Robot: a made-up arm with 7 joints.
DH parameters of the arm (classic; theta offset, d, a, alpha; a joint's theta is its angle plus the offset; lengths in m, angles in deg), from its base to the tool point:
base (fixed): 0 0.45 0 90
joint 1: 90 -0.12 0.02 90
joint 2: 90 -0.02 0 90
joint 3: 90 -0.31 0.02 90
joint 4: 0 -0.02 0 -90
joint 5: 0 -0.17 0.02 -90
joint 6: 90 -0.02 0.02 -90
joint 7: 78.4 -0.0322 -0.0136 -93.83
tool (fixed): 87.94 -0.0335 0 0
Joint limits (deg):
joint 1: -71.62..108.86
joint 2: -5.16..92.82
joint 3: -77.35..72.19
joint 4: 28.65..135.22
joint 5: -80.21..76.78
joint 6: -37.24..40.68
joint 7: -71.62..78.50
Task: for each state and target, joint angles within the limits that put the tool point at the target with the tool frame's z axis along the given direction. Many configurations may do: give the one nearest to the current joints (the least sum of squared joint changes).
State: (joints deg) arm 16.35 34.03 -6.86 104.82 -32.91 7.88 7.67
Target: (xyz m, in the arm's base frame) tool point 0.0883 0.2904 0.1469 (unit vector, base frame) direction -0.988 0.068 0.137
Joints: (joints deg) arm -24.42 45.51 -12.65 81.75 -52.98 -0.28 -19.51
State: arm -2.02 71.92 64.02 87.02 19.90 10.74 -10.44
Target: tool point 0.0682 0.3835 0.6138 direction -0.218 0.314 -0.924
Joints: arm -4.24 78.34 61.76 93.04 4.80 -33.12 -1.98
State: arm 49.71 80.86 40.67 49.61 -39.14 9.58 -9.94
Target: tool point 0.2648 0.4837 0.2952 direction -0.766 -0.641 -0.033
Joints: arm 28.21 49.02 16.42 37.19 -47.37 -10.76 6.92
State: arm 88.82 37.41 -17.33 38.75 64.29 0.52 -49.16
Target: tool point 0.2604 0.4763 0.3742 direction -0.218 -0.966 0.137
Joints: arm 37.38 48.81 -7.02 48.78 61.53 -15.48 -40.43
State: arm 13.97 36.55 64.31 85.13 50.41 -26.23 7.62
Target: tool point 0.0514 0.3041 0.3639 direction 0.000 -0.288 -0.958
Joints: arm 9.75 12.50 51.16 120.22 34.17 -35.13 19.32
